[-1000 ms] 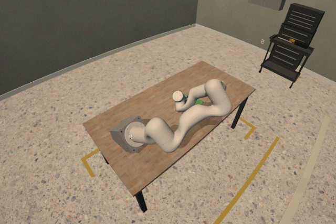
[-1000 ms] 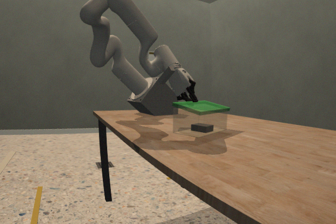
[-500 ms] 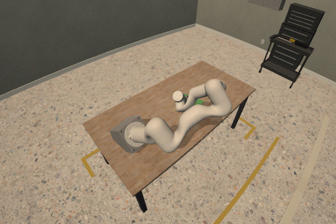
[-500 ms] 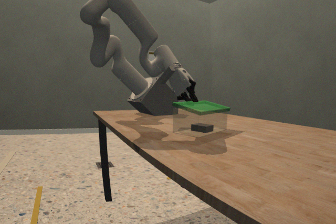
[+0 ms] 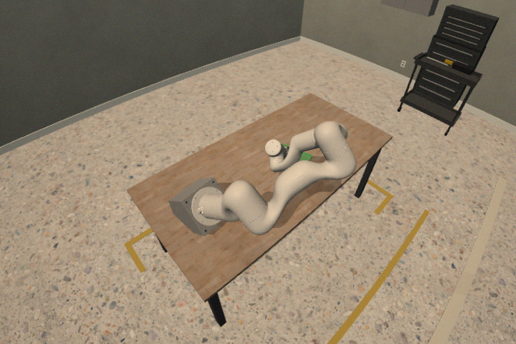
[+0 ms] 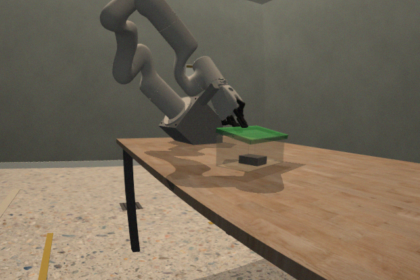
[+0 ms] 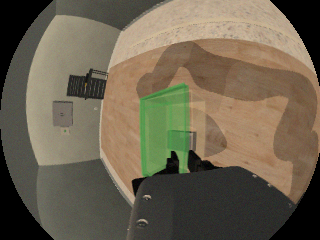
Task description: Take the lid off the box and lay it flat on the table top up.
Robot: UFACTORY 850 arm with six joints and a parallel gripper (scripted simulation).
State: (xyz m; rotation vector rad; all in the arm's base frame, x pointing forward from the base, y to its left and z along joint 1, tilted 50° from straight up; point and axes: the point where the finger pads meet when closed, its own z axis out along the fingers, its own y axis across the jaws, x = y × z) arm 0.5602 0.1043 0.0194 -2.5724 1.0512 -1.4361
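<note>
My hand is 70 mm short of the green lid, 20 mm to the right of it and 20 mm above it. From my hand the other things lie so: box (80 mm below, 70 mm ahead, 10 mm to the left).
</note>
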